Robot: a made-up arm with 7 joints. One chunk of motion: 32 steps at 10 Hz.
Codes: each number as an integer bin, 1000 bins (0 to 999) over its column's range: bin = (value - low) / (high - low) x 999, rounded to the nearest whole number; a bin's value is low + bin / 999 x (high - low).
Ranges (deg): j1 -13..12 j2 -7..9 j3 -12..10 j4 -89..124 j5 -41..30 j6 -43..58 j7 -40..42
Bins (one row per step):
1: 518 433 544 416 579 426 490
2: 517 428 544 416 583 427 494
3: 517 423 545 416 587 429 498
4: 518 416 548 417 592 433 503
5: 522 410 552 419 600 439 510
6: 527 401 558 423 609 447 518
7: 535 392 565 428 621 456 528
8: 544 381 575 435 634 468 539
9: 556 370 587 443 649 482 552
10: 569 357 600 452 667 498 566
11: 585 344 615 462 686 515 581
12: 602 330 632 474 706 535 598
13: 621 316 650 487 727 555 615
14: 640 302 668 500 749 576 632
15: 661 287 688 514 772 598 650
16: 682 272 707 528 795 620 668
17: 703 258 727 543 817 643 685
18: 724 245 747 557 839 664 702
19: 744 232 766 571 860 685 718
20: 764 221 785 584 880 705 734
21: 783 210 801 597 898 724 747
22: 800 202 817 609 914 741 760
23: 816 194 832 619 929 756 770
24: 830 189 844 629 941 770 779
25: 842 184 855 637 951 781 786
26: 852 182 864 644 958 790 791
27: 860 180 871 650 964 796 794
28: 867 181 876 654 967 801 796
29: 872 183 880 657 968 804 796
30: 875 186 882 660 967 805 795
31: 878 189 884 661 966 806 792
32: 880 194 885 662 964 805 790
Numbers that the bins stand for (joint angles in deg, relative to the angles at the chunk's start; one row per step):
1: -0.04 -0.07 -0.02 -0.30 0.15 0.07 0.22
2: -0.06 -0.15 -0.02 -0.30 0.43 0.17 0.55
3: -0.06 -0.23 0.00 -0.30 0.72 0.37 0.88
4: -0.04 -0.34 0.07 -0.09 1.07 0.78 1.29
5: 0.06 -0.43 0.16 0.34 1.64 1.38 1.86
6: 0.19 -0.58 0.29 1.19 2.28 2.19 2.52
7: 0.39 -0.72 0.44 2.26 3.14 3.10 3.34
8: 0.61 -0.90 0.66 3.75 4.06 4.32 4.24
9: 0.91 -1.07 0.93 5.45 5.13 5.73 5.31
10: 1.24 -1.28 1.21 7.37 6.40 7.35 6.46
11: 1.64 -1.49 1.54 9.50 7.75 9.07 7.69
12: 2.07 -1.71 1.92 12.06 9.18 11.09 9.09
13: 2.54 -1.94 2.31 14.83 10.67 13.11 10.48
14: 3.02 -2.16 2.71 17.61 12.23 15.23 11.88
15: 3.54 -2.40 3.15 20.59 13.87 17.46 13.35
16: 4.07 -2.64 3.57 23.58 15.50 19.68 14.83
17: 4.59 -2.87 4.01 26.77 17.07 22.01 16.23
18: 5.12 -3.08 4.45 29.76 18.63 24.13 17.62
19: 5.62 -3.28 4.87 32.74 20.12 26.25 18.93
20: 6.12 -3.46 5.29 35.52 21.54 28.28 20.25
21: 6.59 -3.64 5.64 38.29 22.82 30.20 21.32
22: 7.02 -3.76 5.99 40.85 23.96 31.92 22.38
23: 7.42 -3.89 6.32 42.98 25.03 33.43 23.20
24: 7.77 -3.97 6.59 45.11 25.88 34.85 23.94
25: 8.07 -4.05 6.83 46.82 26.59 35.96 24.52
26: 8.32 -4.09 7.03 48.31 27.09 36.87 24.93
27: 8.52 -4.12 7.18 49.59 27.51 37.48 25.17
28: 8.70 -4.10 7.29 50.44 27.73 37.98 25.34
29: 8.82 -4.07 7.38 51.08 27.80 38.29 25.34
30: 8.90 -4.02 7.42 51.72 27.73 38.39 25.26
31: 8.97 -3.97 7.47 51.93 27.65 38.49 25.01
32: 9.02 -3.89 7.49 52.15 27.51 38.39 24.84

